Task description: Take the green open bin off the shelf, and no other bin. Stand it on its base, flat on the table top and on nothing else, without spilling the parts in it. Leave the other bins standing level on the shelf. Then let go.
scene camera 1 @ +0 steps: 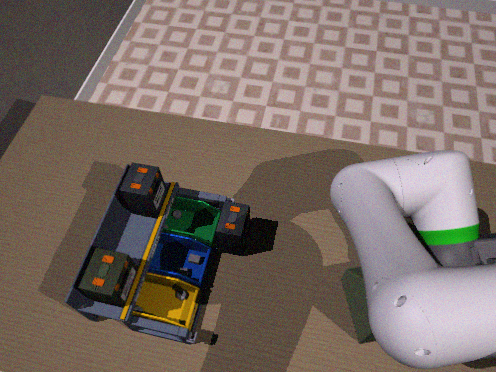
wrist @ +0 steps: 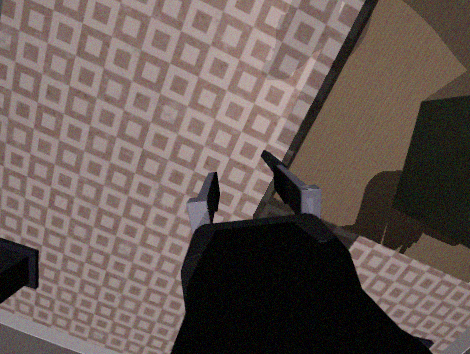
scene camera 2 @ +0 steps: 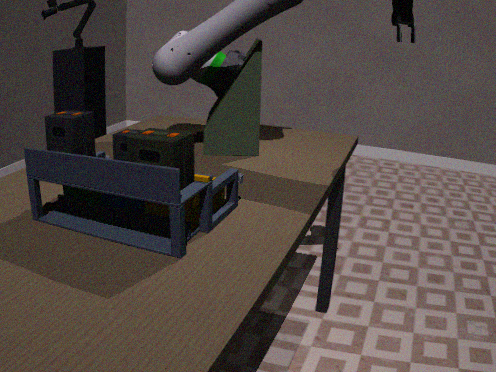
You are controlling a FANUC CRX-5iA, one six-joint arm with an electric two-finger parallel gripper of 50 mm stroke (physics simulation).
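Pixels of known places: gripper, fingertip midpoint: (wrist: 246, 180) (scene camera 2: 406, 42); arm's base, link origin: (scene camera 2: 232, 79).
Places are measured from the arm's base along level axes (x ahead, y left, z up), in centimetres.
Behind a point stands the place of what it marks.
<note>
The green open bin (scene camera 1: 186, 207) {x 63.9, y -17.9, z -17.7 cm} sits at the upper end of the front row on the grey-blue shelf (scene camera 1: 131, 232) {x 74.8, y -5.6, z -10.7 cm} (scene camera 2: 100, 170) {x 81.3, y -1.2, z -6.9 cm}, with a small round grey part in it. The blue bin (scene camera 1: 187, 245) {x 61.3, y -6.4, z -17.4 cm} is beside it, and the yellow bin (scene camera 1: 157, 300) {x 66.7, y 8.4, z -20.0 cm} is at the lower end. In scene camera 2 the shelf's back panel and boxes mostly hide the bins. My gripper (scene camera 2: 406, 35) {x -12.4, y 57.7, z 17.3 cm} (wrist: 246, 180) {x -12.4, y 57.7, z 17.3 cm} is open and empty, high up and far from the shelf, with its fingers pointing down in scene camera 2. It does not show in scene camera 1.
A dark box with orange patches (scene camera 1: 235, 220) {x 48.3, y -10.3, z -7.7 cm} stands close against the green bin's front side. A black box (scene camera 1: 141, 187) {x 70.7, y -12.2, z 1.3 cm} (scene camera 2: 70, 132) {x 75.9, y -11.6, z -1.6 cm} and an olive box (scene camera 1: 105, 275) {x 74.0, y 9.3, z -1.1 cm} (scene camera 2: 152, 150) {x 78.9, y 8.5, z -3.1 cm} stand on the shelf's rear part. A tall green wedge (scene camera 1: 357, 305) {x 17.6, y 6.4, z -12.7 cm} (scene camera 2: 240, 110) {x 17.3, y 7.7, z -7.0 cm} (wrist: 440, 165) {x -0.2, y 8.8, z -10.7 cm} stands on the table near the arm.
</note>
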